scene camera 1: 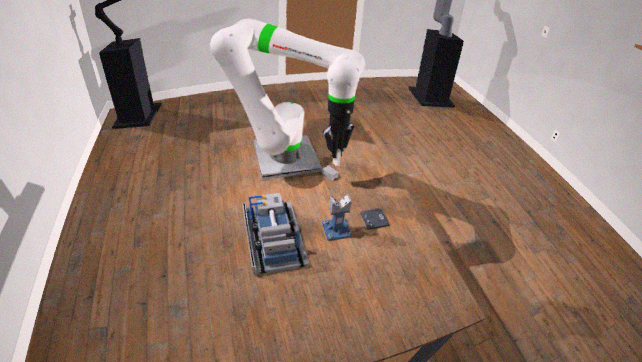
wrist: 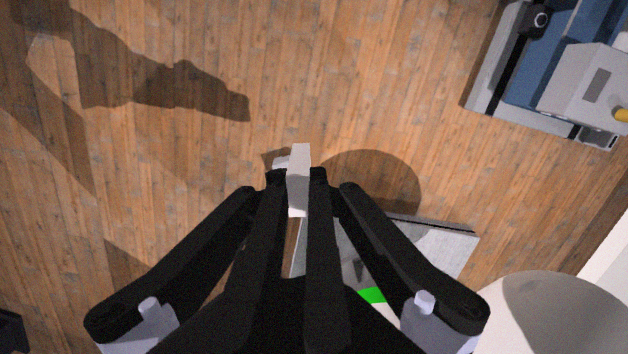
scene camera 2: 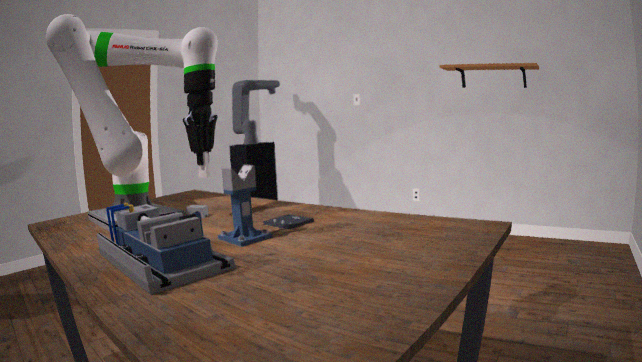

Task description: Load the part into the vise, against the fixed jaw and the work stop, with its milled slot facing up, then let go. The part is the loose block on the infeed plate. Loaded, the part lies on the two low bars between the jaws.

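Frame: origin at the arm's base, x ahead, y left, z up, level; metres.
Seen in the pictures: gripper, fingertip midpoint: (scene camera 1: 336,163) (wrist: 302,159) (scene camera 2: 204,177); arm's base at its link origin: (scene camera 1: 285,154) (wrist: 372,284).
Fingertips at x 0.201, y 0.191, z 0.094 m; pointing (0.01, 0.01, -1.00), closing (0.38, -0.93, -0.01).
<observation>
Offsets run from my fingertips to a thing's middle. "spot": to the spot under its first point.
The loose grey block @[dy -0.006, dx -0.066, dz -0.105 m] (scene camera 1: 330,173) (scene camera 2: 198,210) (wrist: 280,162) lies on the table beside the robot's base, off the dark plate (scene camera 1: 371,223) (scene camera 2: 287,225). In the wrist view it is mostly hidden behind the fingertips; I cannot tell which way its slot faces. My gripper (scene camera 1: 337,161) (scene camera 2: 203,171) (wrist: 302,159) is shut and empty, its pale fingertips pressed together, pointing down above the block and apart from it. The vise @[dy -0.260, dx +0.261, dz -0.070 m] (scene camera 1: 280,245) (scene camera 2: 175,237) stands at the left in both scene views, with part of it at upper right in the wrist view (wrist: 582,82).
A blue stand (scene camera 1: 338,222) (scene camera 2: 242,212) with a grey V-shaped block on top rises between the vise and the dark plate. The robot's base plate (scene camera 1: 270,165) (wrist: 450,250) is close to the loose block. A blue bracket @[spot: dy -0.338, dx +0.161, dz -0.029 m] (scene camera 1: 251,201) stands up at the vise's rear end.
</observation>
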